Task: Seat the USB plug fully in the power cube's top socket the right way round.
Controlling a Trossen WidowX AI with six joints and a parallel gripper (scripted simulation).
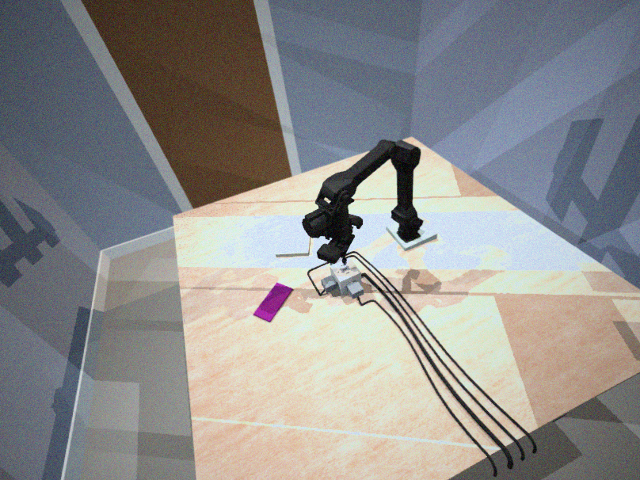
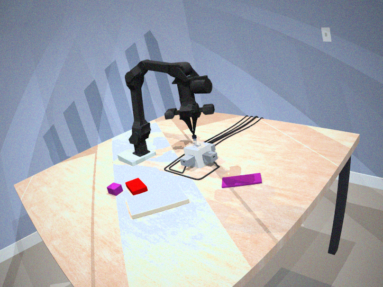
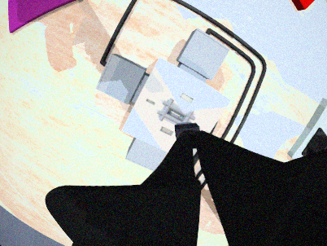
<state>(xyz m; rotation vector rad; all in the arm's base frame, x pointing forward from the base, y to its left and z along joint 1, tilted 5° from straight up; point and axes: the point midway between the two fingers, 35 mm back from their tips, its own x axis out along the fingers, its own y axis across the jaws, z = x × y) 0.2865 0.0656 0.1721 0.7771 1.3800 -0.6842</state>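
The USB plug lies 2 cm below my gripper tip. Also, from my gripper tip: pale flat board (29 cm to the right, 13 cm below, 8 cm ahead); then red block (27 cm to the right, 12 cm below, 7 cm behind); then purple flat slab (25 cm ahead, 13 cm below, 4 cm to the right).
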